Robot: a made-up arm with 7 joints. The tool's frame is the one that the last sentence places. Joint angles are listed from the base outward.
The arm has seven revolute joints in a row. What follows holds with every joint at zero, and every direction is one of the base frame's. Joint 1 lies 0.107 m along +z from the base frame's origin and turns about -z. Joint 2 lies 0.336 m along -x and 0.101 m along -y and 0.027 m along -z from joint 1 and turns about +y. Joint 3 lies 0.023 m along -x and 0.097 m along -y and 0.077 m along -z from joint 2 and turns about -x. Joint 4 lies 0.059 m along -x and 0.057 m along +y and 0.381 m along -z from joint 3 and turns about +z. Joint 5 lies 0.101 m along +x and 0.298 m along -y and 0.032 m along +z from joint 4 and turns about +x. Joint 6 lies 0.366 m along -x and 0.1 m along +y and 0.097 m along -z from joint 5 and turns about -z. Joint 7 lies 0.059 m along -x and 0.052 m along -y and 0.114 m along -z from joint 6 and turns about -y. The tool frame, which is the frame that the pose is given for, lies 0.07 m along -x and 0.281 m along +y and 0.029 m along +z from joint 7; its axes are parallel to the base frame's.
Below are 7 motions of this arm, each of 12 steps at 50 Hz.
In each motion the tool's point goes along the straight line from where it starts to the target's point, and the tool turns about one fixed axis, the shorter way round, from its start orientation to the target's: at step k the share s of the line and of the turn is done. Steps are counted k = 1, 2, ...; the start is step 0. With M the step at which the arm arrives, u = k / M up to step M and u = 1 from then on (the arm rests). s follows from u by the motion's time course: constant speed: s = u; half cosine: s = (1 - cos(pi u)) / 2; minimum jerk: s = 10 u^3 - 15 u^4 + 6 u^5.
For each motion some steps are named. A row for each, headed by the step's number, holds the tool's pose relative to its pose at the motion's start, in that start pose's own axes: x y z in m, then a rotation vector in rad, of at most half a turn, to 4 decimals.
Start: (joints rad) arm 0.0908 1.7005 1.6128 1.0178 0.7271 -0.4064 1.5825
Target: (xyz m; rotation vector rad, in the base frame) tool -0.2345 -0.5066 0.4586 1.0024 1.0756 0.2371
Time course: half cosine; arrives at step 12
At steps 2, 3, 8, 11, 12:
2: -0.0005 0.0020 -0.0071 0.0119 -0.0142 -0.0037
3: -0.0012 0.0044 -0.0155 0.0259 -0.0311 -0.0082
8: -0.0060 0.0223 -0.0795 0.1327 -0.1593 -0.0419
11: -0.0079 0.0292 -0.1042 0.1740 -0.2087 -0.0549
12: -0.0080 0.0297 -0.1060 0.1770 -0.2124 -0.0559

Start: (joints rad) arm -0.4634 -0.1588 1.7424 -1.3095 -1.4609 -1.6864 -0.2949
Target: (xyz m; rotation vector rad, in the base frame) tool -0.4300 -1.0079 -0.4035 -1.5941 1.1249 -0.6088
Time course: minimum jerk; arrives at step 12
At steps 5, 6, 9, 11, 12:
5: 0.0363 -0.0114 0.0361 -0.0844 -0.0885 0.0609
6: 0.0524 -0.0165 0.0521 -0.1217 -0.1277 0.0878
9: 0.0939 -0.0296 0.0934 -0.2182 -0.2290 0.1575
11: 0.1042 -0.0328 0.1037 -0.2421 -0.2541 0.1748
12: 0.1047 -0.0330 0.1042 -0.2434 -0.2554 0.1757

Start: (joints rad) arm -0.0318 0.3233 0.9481 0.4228 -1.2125 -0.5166 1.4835
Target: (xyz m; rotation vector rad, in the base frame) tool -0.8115 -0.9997 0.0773 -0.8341 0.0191 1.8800
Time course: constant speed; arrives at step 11
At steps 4, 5, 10, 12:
4: 0.0783 0.0399 0.0189 0.0327 0.0894 -0.0695
5: 0.0979 0.0499 0.0237 0.0408 0.1118 -0.0868
10: 0.1958 0.0997 0.0474 0.0817 0.2236 -0.1737
12: 0.2154 0.1097 0.0521 0.0898 0.2460 -0.1910

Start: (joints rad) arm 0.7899 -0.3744 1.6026 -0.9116 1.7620 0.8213 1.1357
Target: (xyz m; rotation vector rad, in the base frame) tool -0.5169 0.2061 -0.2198 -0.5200 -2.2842 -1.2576
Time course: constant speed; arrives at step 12
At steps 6, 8, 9, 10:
6: 0.0099 -0.0205 -0.0153 0.0480 0.0558 -0.0009
8: 0.0132 -0.0274 -0.0204 0.0641 0.0744 -0.0012
9: 0.0149 -0.0308 -0.0229 0.0721 0.0837 -0.0014
10: 0.0165 -0.0342 -0.0255 0.0801 0.0930 -0.0015

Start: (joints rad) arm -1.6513 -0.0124 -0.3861 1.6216 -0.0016 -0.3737 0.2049
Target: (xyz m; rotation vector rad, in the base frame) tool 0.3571 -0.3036 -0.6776 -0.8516 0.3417 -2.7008
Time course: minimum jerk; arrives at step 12
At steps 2, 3, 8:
2: 0.0005 -0.0011 -0.0013 -0.0092 0.0014 -0.0050
3: 0.0016 -0.0033 -0.0039 -0.0268 0.0042 -0.0146
8: 0.0120 -0.0249 -0.0299 -0.2047 0.0319 -0.1116

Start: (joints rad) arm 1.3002 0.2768 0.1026 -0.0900 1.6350 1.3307 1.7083
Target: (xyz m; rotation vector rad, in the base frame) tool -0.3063 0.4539 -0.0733 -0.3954 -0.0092 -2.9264
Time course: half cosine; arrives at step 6
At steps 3, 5, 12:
3: -0.0027 0.0033 -0.0091 0.0032 -0.0340 -0.0034
5: -0.0050 0.0061 -0.0171 0.0060 -0.0635 -0.0063
12: -0.0053 0.0065 -0.0183 0.0065 -0.0681 -0.0068

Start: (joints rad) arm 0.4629 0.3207 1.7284 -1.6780 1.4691 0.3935 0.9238
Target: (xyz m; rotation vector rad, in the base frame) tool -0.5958 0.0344 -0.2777 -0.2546 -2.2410 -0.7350
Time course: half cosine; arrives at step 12
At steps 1, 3, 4, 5, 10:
1: 0.0004 0.0006 0.0002 -0.0006 0.0019 -0.0045
3: 0.0037 0.0051 0.0014 -0.0055 0.0159 -0.0386
4: 0.0063 0.0087 0.0024 -0.0094 0.0272 -0.0659
5: 0.0093 0.0129 0.0036 -0.0140 0.0403 -0.0977
10: 0.0233 0.0326 0.0091 -0.0352 0.1015 -0.2459

